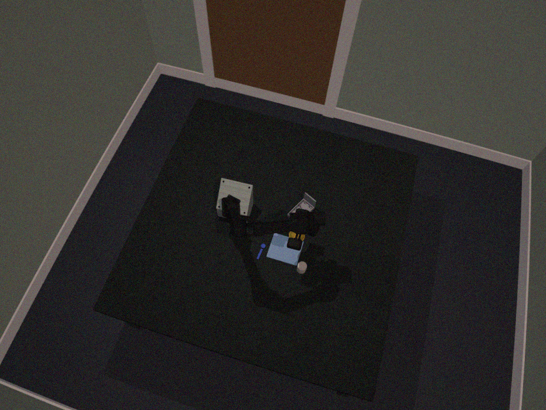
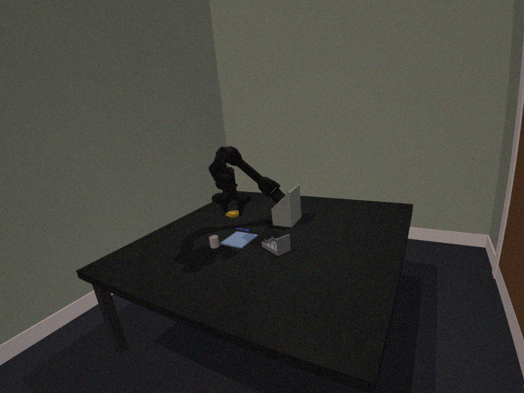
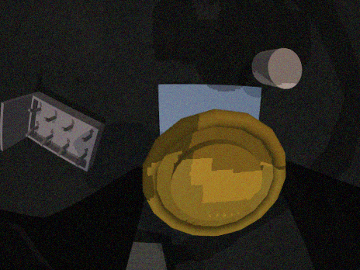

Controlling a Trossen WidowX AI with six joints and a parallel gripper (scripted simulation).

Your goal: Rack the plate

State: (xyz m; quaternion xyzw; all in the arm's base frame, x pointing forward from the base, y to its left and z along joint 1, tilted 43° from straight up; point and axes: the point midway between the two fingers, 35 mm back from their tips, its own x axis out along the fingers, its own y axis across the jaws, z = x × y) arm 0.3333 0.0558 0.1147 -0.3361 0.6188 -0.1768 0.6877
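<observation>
My gripper tip is 5 cm past the grey dish rack, 19 cm to the right of it and 13 cm above it. From my gripper tip the other things lie so: yellow plate: 1 cm above; then light blue mat: 4 cm behind, 2 cm to the right, 15 cm below; then white cup: 7 cm ahead, 8 cm to the right, 12 cm below.
</observation>
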